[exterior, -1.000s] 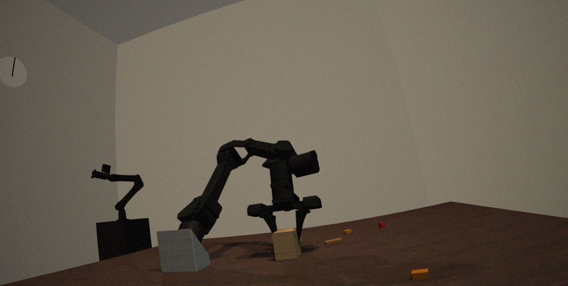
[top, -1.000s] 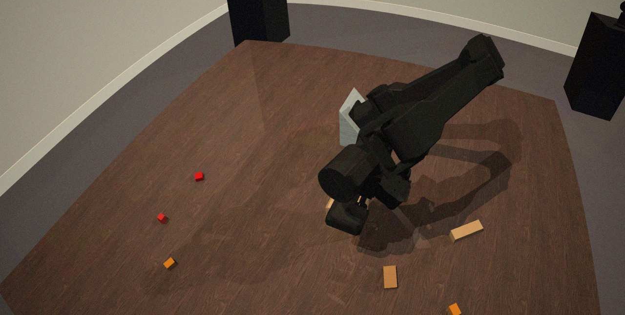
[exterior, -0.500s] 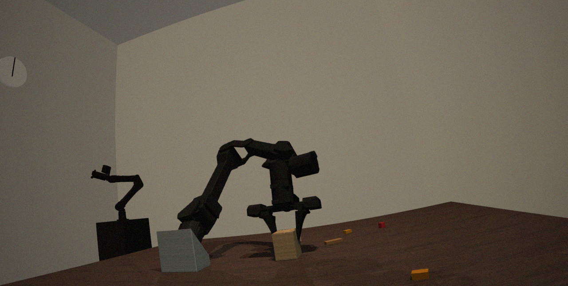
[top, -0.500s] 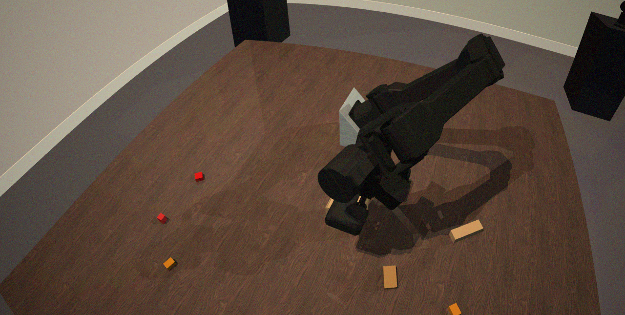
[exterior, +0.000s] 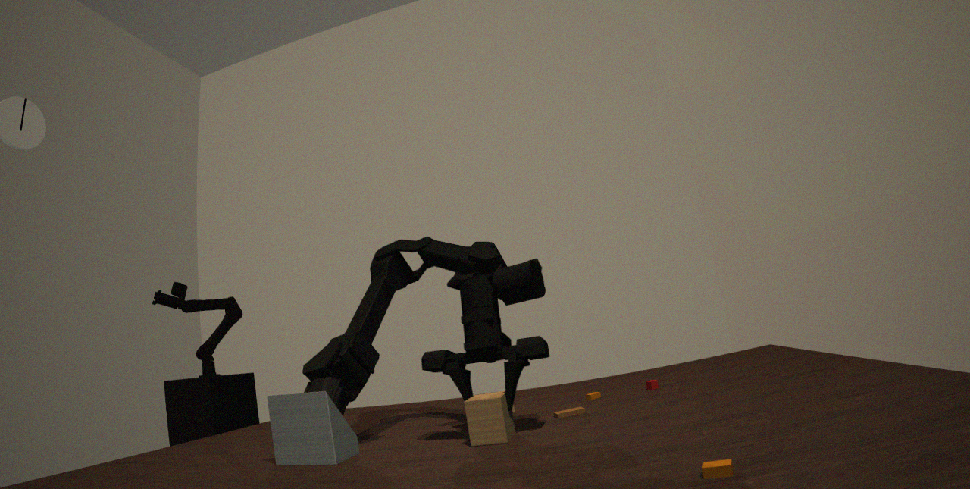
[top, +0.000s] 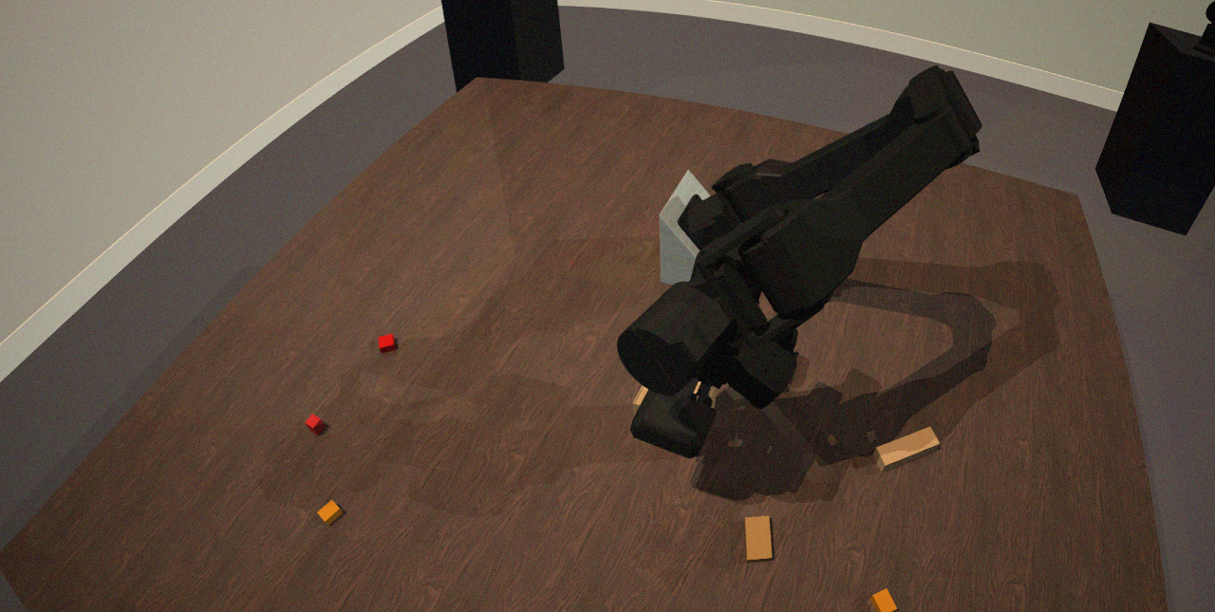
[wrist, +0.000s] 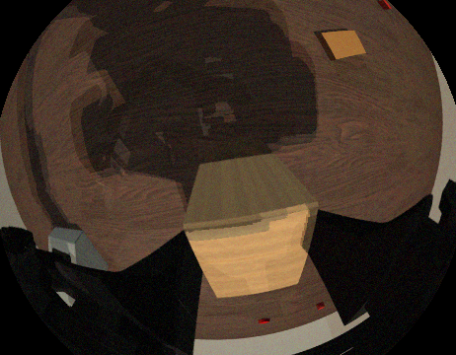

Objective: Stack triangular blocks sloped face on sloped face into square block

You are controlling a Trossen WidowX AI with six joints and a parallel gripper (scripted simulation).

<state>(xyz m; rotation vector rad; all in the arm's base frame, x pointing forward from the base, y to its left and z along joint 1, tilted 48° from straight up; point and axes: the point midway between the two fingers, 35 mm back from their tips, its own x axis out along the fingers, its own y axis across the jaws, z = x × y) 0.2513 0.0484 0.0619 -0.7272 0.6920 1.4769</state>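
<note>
Right now my gripper tip is 1 cm to the right of the tan triangular block and 1 cm below it. From my gripper tip the other things lie so: tan wooden triangular block 3 cm to the right, 2 cm below; then tan plank 25 cm to the left, 5 cm behind, 3 cm below.
</note>
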